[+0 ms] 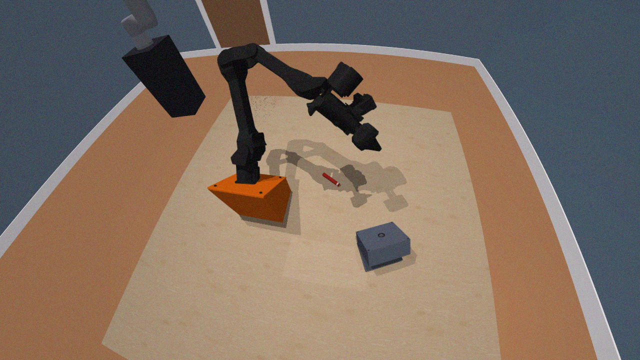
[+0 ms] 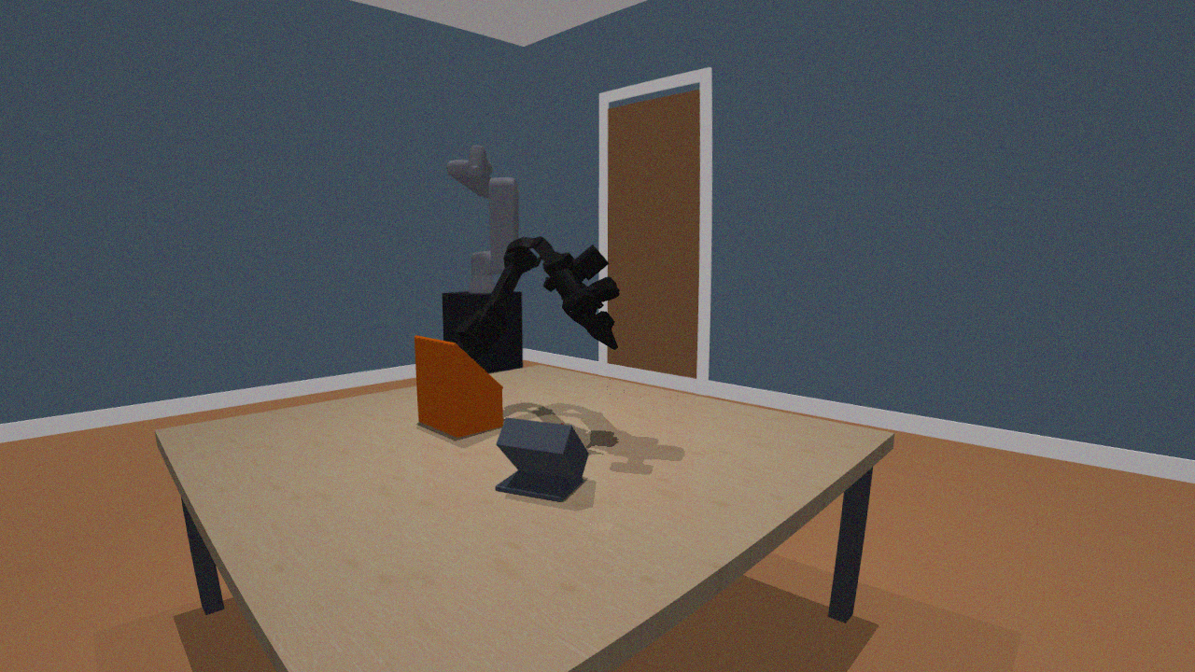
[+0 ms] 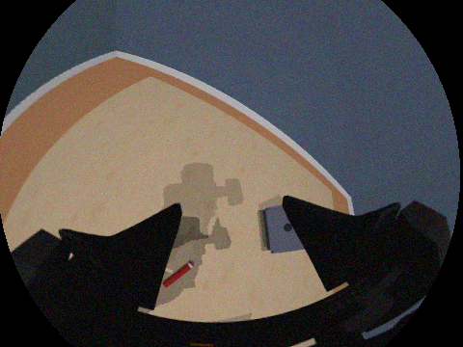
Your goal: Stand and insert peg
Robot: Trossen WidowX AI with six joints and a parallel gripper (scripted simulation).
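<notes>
My gripper tip is now 220 mm above the red peg, 110 mm past it and 10 mm to the left of it. Also, from my gripper tip: grey sloped panel: 260 mm to the right, 160 mm below, 30 mm ahead.
</notes>
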